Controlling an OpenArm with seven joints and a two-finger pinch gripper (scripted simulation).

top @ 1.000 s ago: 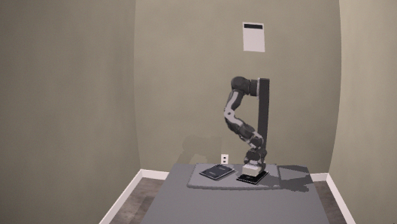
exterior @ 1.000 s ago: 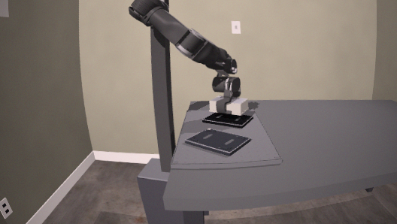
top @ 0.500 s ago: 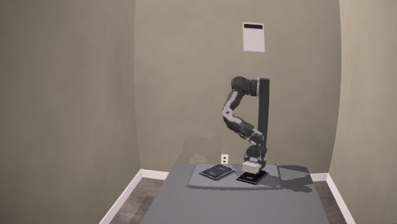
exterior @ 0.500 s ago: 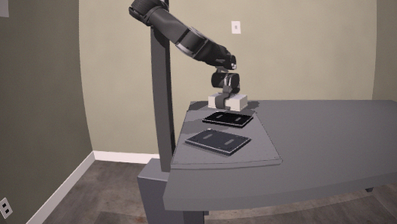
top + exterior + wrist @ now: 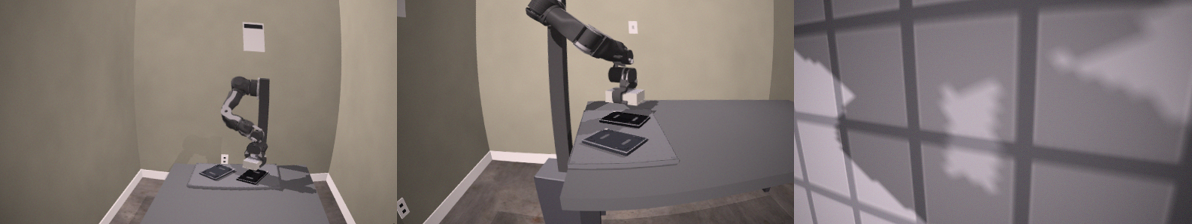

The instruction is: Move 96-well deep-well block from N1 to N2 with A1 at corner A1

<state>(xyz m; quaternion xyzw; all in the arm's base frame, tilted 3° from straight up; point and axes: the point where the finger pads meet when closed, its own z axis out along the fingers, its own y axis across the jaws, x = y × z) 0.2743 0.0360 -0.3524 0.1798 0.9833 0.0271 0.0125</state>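
Right now my hand is 2 cm past the plate nest N2, 21 cm to the left of it and 8 cm above it. Round my hand: plate nest N1: 8 cm below; then A1 mark: 6 cm behind, 13 cm to the right, 7 cm below; then white deep-well block: 2 cm above.
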